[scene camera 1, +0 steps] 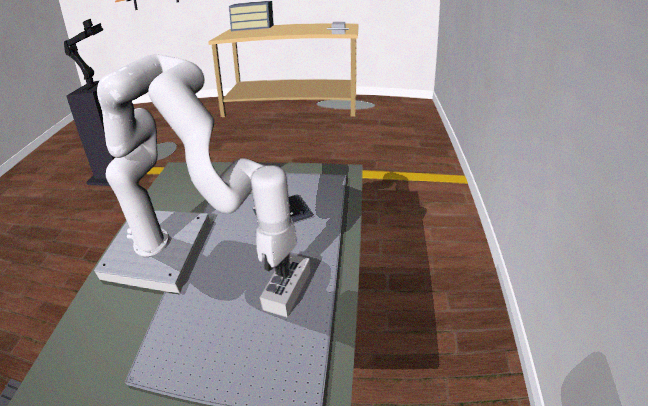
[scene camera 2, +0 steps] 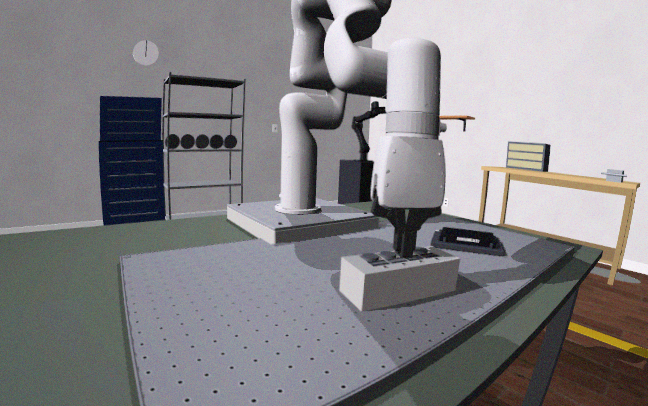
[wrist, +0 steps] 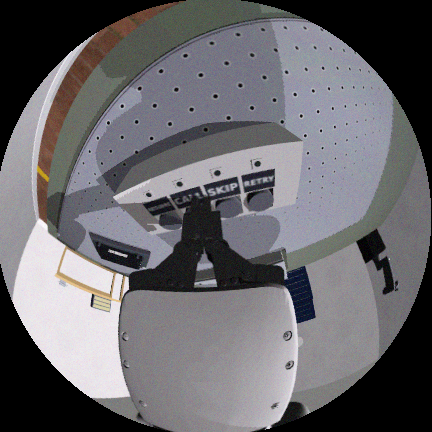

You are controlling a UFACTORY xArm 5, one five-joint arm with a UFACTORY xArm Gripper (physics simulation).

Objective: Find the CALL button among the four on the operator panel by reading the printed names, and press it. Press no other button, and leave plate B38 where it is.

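Places are measured from the arm's base along level axes (x ahead, y left, z up), in metres.
Where they show: gripper, fingertip midpoint: [scene camera 1: 282, 274] [scene camera 2: 403, 254] [wrist: 202, 207]; arm's base, origin of the base link: [scene camera 1: 151, 242] [scene camera 2: 298, 209].
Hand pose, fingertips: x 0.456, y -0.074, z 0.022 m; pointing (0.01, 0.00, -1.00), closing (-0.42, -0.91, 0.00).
Note:
Each offset is from my fingertips to the top centre of the thing. "*": to the spot under its first point. Level surfaces: height alone.
The pale operator panel {dx +0.009, dy -0.009, dz +0.002 m} [scene camera 1: 275, 306] [scene camera 2: 412, 285] [wrist: 287, 175] has four round grey buttons in a row. In the wrist view, the CALL label {* dx +0.017, dy +0.009, dz +0.000 m} [wrist: 183, 199] is partly covered by the fingers, and its button is mostly hidden behind them. The SKIP button {dx -0.012, dy -0.021, dz +0.002 m} [wrist: 229, 207] and RETRY button {dx -0.017, dy -0.050, dz +0.002 m} [wrist: 260, 200] are on one side; a button {dx +0.000, dy +0.038, dz +0.002 m} [wrist: 170, 221] with a blurred label is on the other. My gripper [scene camera 1: 285, 276] [scene camera 2: 406, 256] [wrist: 202, 207] is shut and empty, fingertips down at the CALL position; contact cannot be told. A black holder {* dx -0.050, dy +0.267, dz -0.041 m} [scene camera 2: 467, 245] [wrist: 120, 254] carries a white label too small to read; which part is plate B38 is unclear.
The panel and holder are on a perforated grey board {dz -0.053 m} [scene camera 1: 225, 355] [scene camera 2: 240, 325] [wrist: 330, 75] on the green table {dz -0.066 m} [scene camera 1: 85, 325] [scene camera 2: 50, 280]. The arm's raised base plate [scene camera 1: 182, 250] [scene camera 2: 255, 227] is beside the board. A wooden bench [scene camera 1: 295, 32] [scene camera 2: 565, 179] stands far behind.

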